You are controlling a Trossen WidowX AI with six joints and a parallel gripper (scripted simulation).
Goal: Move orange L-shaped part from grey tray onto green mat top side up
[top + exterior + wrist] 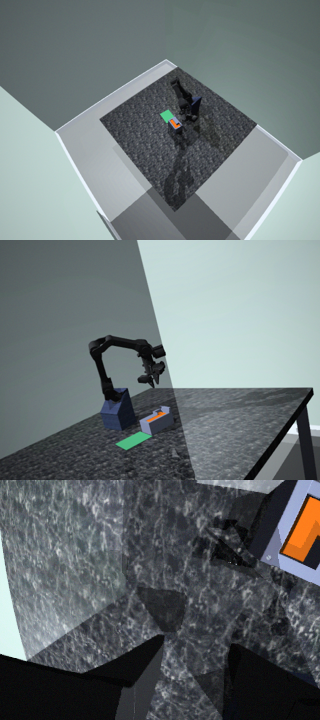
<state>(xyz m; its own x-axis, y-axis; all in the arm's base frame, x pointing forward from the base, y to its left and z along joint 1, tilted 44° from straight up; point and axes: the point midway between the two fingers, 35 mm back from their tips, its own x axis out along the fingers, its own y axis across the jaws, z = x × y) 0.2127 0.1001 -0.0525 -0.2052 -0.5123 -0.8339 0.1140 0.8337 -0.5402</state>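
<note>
Right now my gripper tip is 6 cm short of the orange l-shaped part, 12 cm to the left of it and 14 cm above it. Round my gripper tip: green mat: 28 cm to the right, 20 cm below.
</note>
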